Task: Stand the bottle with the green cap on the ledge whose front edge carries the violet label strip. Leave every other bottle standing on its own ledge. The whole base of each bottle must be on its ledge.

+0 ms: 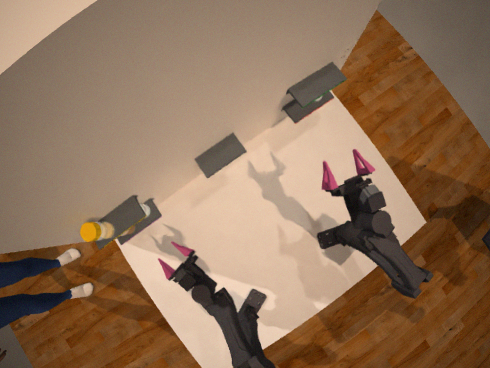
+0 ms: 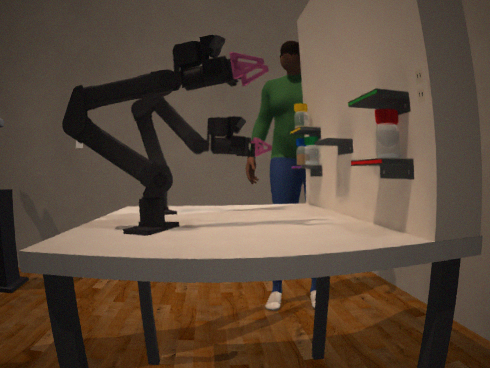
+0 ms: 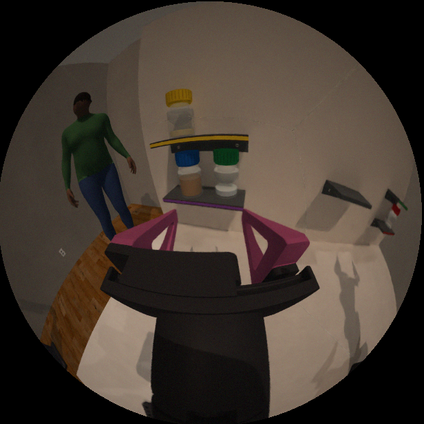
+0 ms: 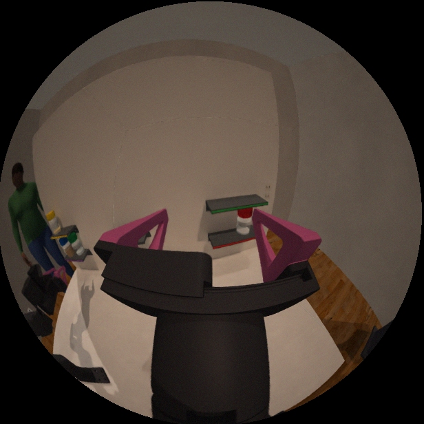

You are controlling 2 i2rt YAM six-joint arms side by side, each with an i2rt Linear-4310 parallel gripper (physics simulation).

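Seen in the pictures: left gripper, fingertip midpoint: [image 1: 165,250] [image 2: 267,147]; right gripper, fingertip midpoint: [image 1: 339,155] [image 2: 266,65]; left arm's base, origin of the base link: [image 1: 248,311]; right arm's base, origin of the base link: [image 1: 340,233] [image 2: 152,229].
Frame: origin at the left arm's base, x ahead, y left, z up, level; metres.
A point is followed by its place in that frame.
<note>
The green-capped bottle [image 3: 226,173] [image 4: 75,244] stands upright on the violet-strip ledge [image 3: 210,198], its whole base on the top. The blue-capped bottle [image 3: 190,174] stands beside it, apart, on the same ledge. The yellow-capped bottle [image 3: 180,114] [image 1: 100,231] @(z 0.381, x 0.536, y -0.105 m) [image 2: 301,116] @(z 0.349, x 0.543, y -0.114 m) stands near the end of the yellow-strip ledge [image 3: 215,139] above. The red-capped bottle [image 2: 387,134] @(z 0.207, x 0.170, y -0.899 m) [image 4: 244,221] stands on the red-strip ledge [image 2: 392,169] @(z 0.136, x 0.246, y -0.845 m). My left gripper [image 1: 171,253] @(z 0.221, x 0.380, y -0.116 m) [image 3: 209,213] is open and empty, back from the violet-strip ledge. My right gripper [image 1: 344,161] @(z 0.392, x 0.058, y -0.617 m) [image 4: 209,213] is open and empty, far from the bottles.
A green-strip ledge [image 1: 317,84] @(z 0.297, x 0.202, y -0.839 m) [image 2: 382,99] @(z 0.285, x 0.180, y -0.883 m) is above the red-capped bottle. A bare ledge [image 1: 220,155] @(z 0.227, x 0.373, y -0.484 m) [image 3: 346,194] is on the wall between the two ledge pairs. A person [image 2: 282,115] [image 3: 95,150] stands beyond the table end.
</note>
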